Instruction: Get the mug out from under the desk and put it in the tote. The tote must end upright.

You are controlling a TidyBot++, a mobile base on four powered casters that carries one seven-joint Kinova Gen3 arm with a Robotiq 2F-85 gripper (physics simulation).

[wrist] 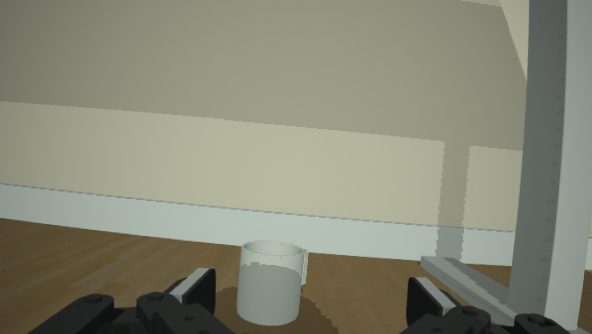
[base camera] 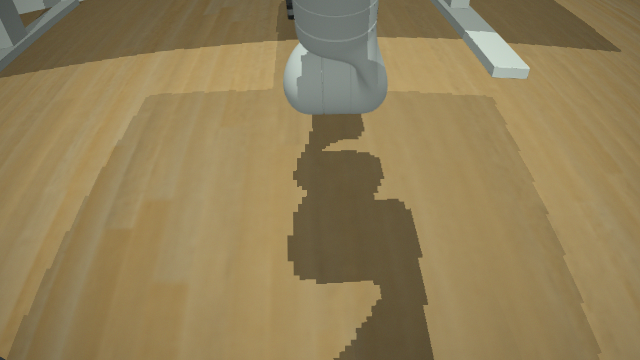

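Scene:
White mug: visible in the wrist view (271,273); out of frame in the base camera view.

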